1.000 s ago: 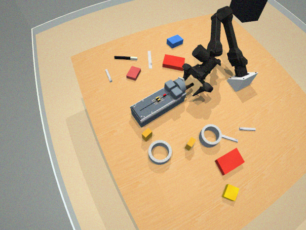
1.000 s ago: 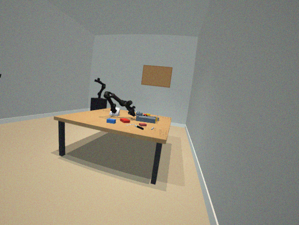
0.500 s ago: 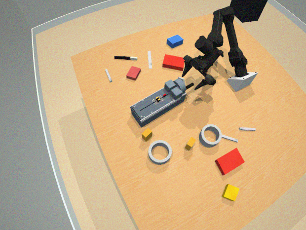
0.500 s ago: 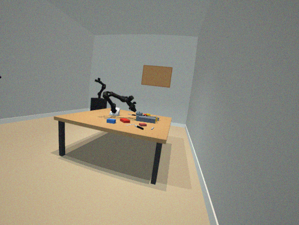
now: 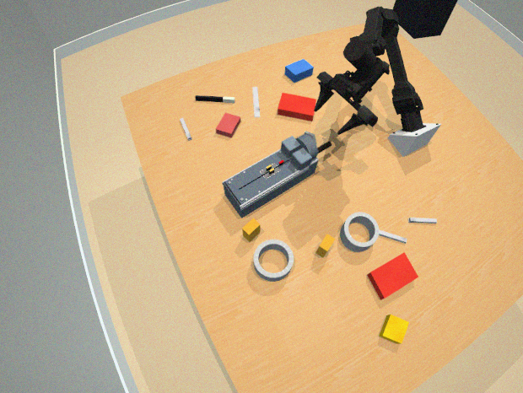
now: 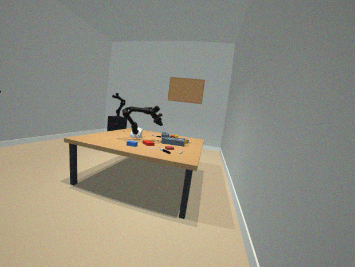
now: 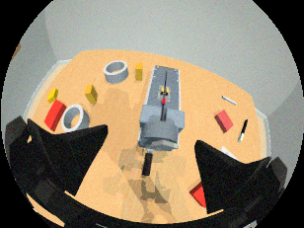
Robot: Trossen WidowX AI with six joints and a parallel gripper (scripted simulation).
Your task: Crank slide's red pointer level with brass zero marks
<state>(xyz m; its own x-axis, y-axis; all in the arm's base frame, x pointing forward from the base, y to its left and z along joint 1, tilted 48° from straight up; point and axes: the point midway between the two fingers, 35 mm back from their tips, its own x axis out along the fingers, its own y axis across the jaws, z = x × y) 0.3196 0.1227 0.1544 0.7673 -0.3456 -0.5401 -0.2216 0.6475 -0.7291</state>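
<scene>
Now: the dark crank handle 13 cm below my gripper tip, 2 cm behind it and 1 cm to the right of it. The rest, counted from my gripper tip: red block (23 cm to the right, 20 cm ahead, 18 cm below); blue block (39 cm to the right, 18 cm below, 13 cm behind); red pointer (12 cm ahead, 11 cm below, 1 cm to the left).
</scene>
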